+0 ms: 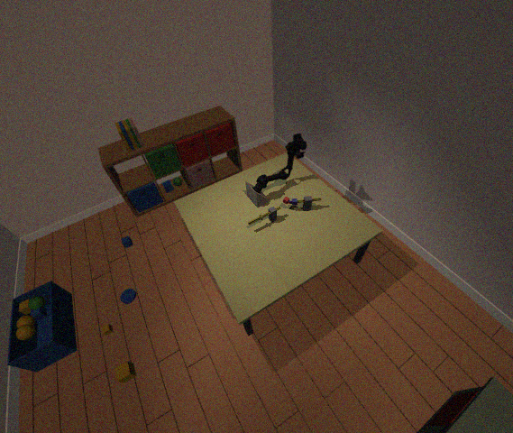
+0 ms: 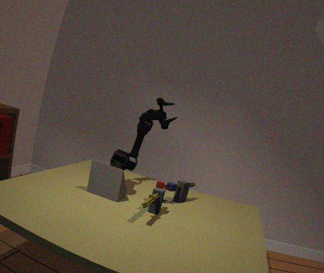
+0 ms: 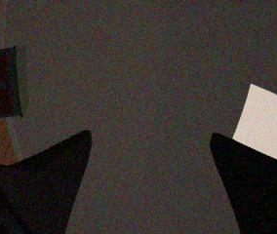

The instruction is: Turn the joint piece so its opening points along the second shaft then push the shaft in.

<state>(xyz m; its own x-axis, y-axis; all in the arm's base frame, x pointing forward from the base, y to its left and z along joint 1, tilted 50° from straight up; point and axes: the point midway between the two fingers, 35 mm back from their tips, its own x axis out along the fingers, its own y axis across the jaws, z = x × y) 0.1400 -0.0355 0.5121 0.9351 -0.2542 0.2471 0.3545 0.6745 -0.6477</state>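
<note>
Now: the red joint piece 410 mm below my gripper tip, 200 mm to the right of it and 70 mm ahead of it.
</note>
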